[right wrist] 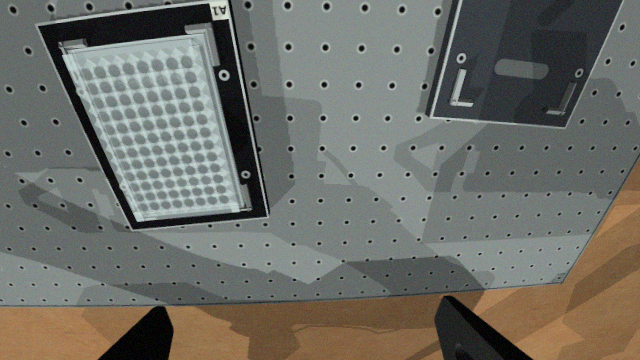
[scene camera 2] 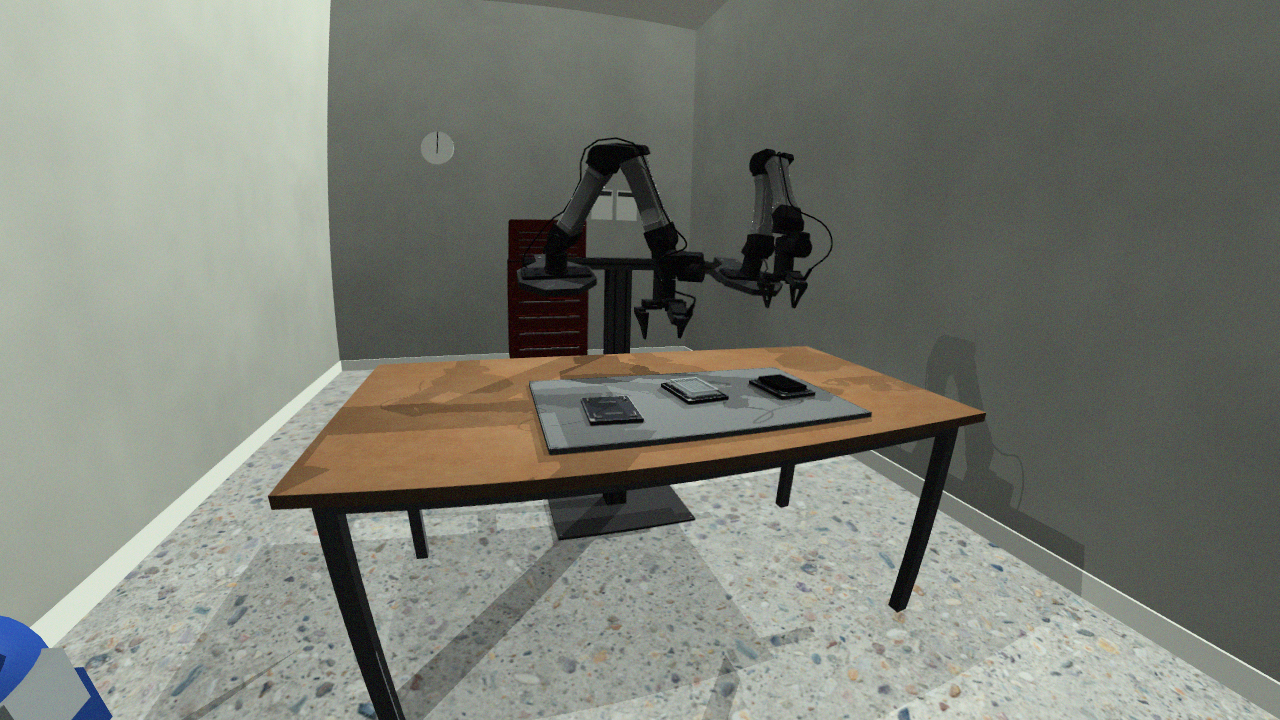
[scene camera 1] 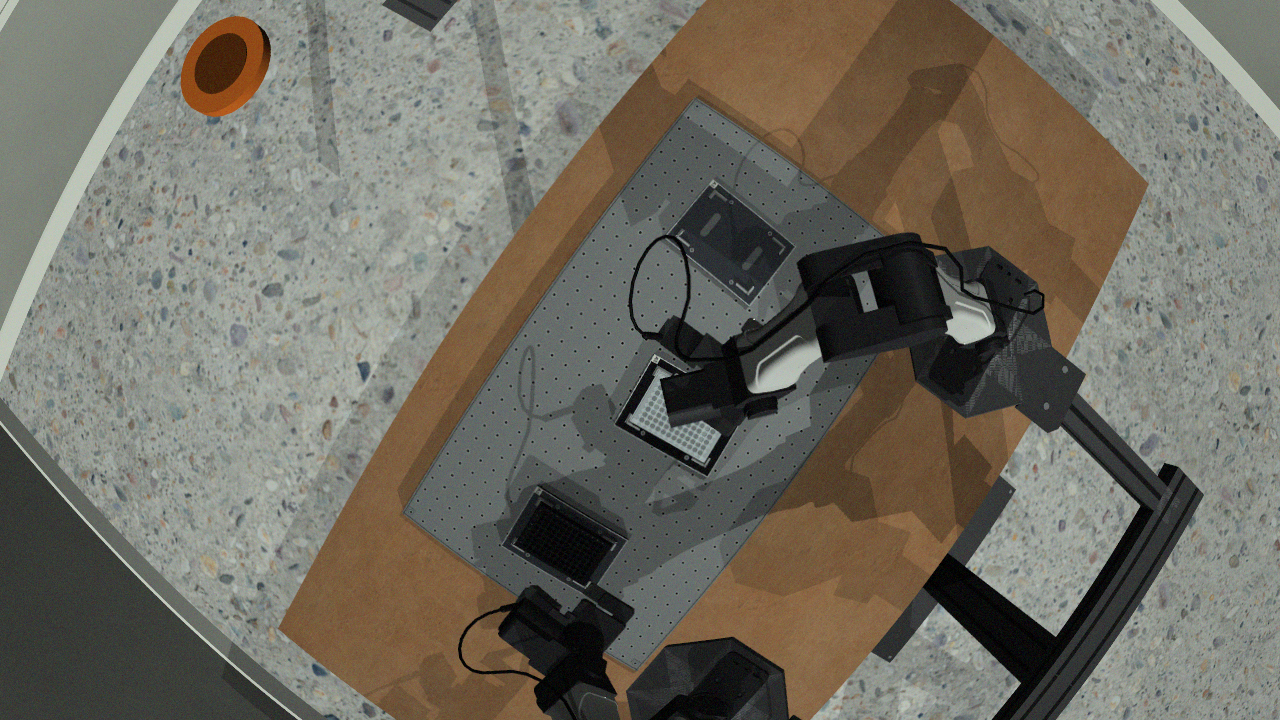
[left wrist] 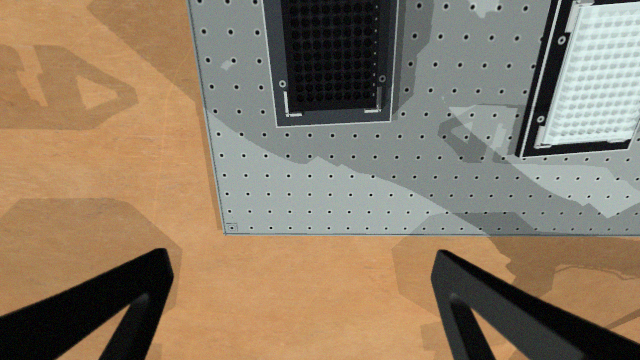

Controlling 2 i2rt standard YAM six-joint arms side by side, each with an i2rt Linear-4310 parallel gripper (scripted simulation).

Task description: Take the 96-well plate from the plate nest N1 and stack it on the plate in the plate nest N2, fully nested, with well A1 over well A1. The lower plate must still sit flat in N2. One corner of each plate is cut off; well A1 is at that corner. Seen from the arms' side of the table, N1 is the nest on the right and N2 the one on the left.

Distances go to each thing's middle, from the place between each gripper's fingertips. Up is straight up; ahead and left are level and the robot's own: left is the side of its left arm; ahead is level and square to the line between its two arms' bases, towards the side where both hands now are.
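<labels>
My left hand (scene camera 1: 586, 617) is 22 cm above the clear 96-well plate (scene camera 1: 710, 436), 4 cm short of it and 29 cm to the left of it. The black nest (scene camera 1: 646, 380) is 29 cm to the right of my left hand, 4 cm ahead of it and 23 cm below it, while the black 96-well plate (scene camera 1: 539, 548) is 2 cm to the right of my left hand, 7 cm ahead of it and 22 cm below it. Going by their middles, the black 96-well plate is the nearest to my left hand of the things named here.
The clear 96-well plate is 90 mm to the left of my right hand, 10 mm ahead of it and 140 mm below it. I find the black nest 150 mm below my right hand, 10 mm ahead of it and 90 mm to the left of it. As for the black 96-well plate, it is 360 mm to the left of my right hand, 50 mm ahead of it and 140 mm below it.
</labels>
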